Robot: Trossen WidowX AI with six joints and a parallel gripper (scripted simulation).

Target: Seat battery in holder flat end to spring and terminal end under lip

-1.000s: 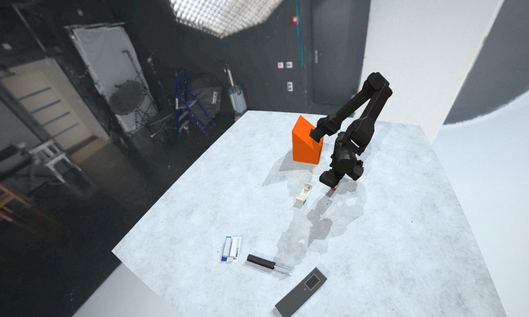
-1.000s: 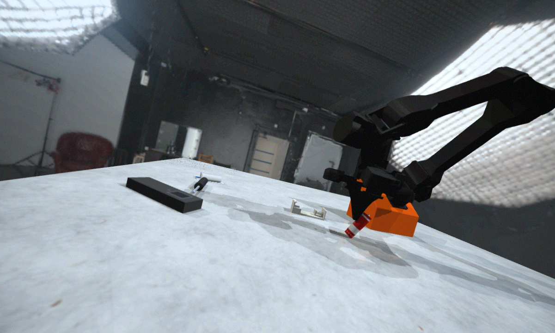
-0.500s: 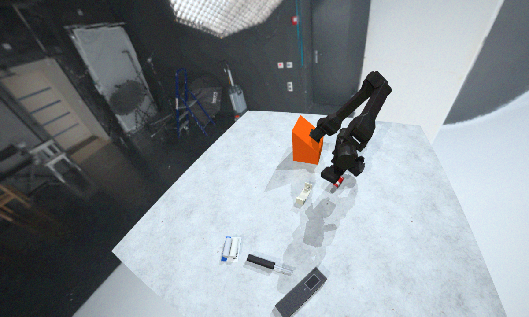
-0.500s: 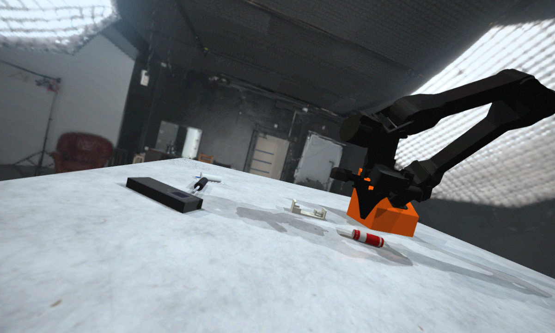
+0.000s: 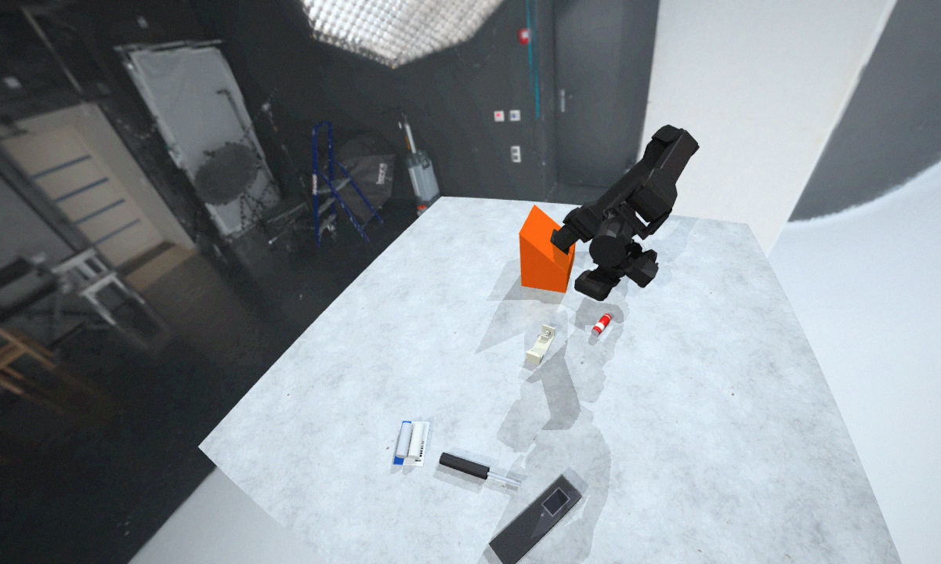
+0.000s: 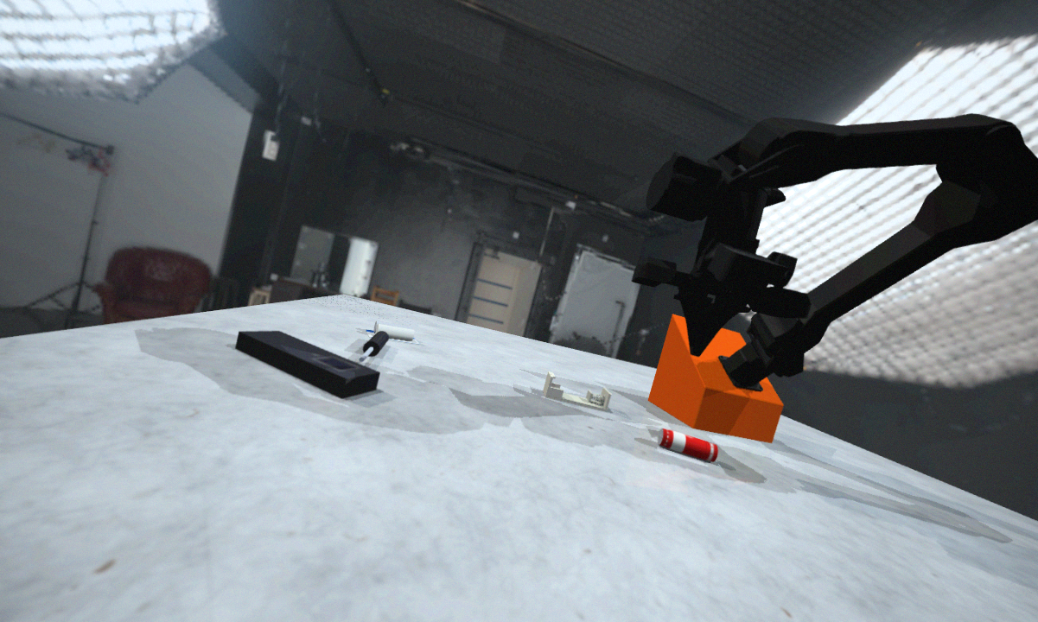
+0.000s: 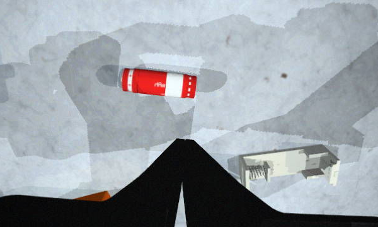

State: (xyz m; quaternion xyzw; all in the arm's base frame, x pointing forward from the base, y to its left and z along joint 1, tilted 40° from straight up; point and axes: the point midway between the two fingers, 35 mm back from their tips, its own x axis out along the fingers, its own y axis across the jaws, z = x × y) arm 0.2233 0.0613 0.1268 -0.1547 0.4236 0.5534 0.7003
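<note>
My gripper tip is now 2 cm past the white battery, 1 cm to the right of it and 11 cm above it. The rest, counted from my gripper tip: black-handled tool 38 cm ahead, 16 cm to the right, 11 cm below; flat black device 43 cm ahead, 5 cm to the right, 10 cm below.
</note>
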